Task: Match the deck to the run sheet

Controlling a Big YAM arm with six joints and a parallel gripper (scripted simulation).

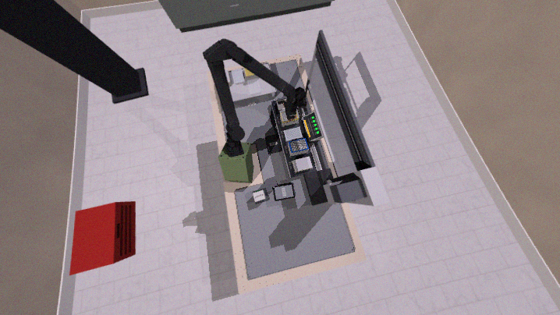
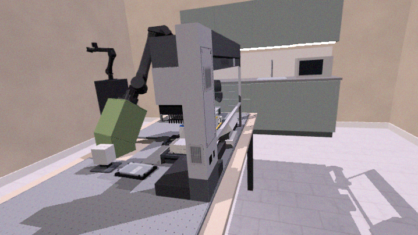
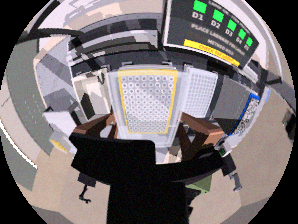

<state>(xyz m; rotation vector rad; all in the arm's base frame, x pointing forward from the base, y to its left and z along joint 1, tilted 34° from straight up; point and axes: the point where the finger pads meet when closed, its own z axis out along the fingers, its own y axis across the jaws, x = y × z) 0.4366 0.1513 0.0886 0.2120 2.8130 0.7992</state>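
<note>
Right now my hand is 10 mm past the yellow-framed tip rack, 10 mm to the left of it and 40 mm above it. Also, from my hand: one-well reservoir (10 mm ahead, 120 mm to the left, 70 mm below); white block (30 mm behind, 370 mm to the right, 60 mm below); blue-framed tip rack (20 mm behind, 250 mm to the right, 10 mm below).
</note>
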